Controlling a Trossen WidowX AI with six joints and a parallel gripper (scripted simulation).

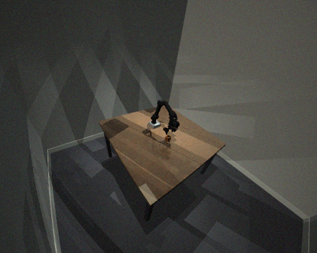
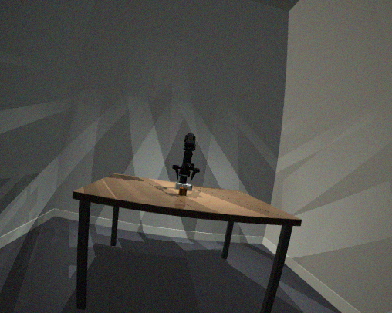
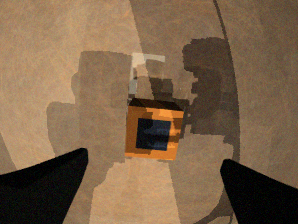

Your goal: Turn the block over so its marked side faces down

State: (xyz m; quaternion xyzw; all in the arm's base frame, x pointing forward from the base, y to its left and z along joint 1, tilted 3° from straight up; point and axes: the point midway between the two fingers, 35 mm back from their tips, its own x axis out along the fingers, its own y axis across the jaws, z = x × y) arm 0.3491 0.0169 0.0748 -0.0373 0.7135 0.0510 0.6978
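My gripper tip is 60 mm above the orange block.
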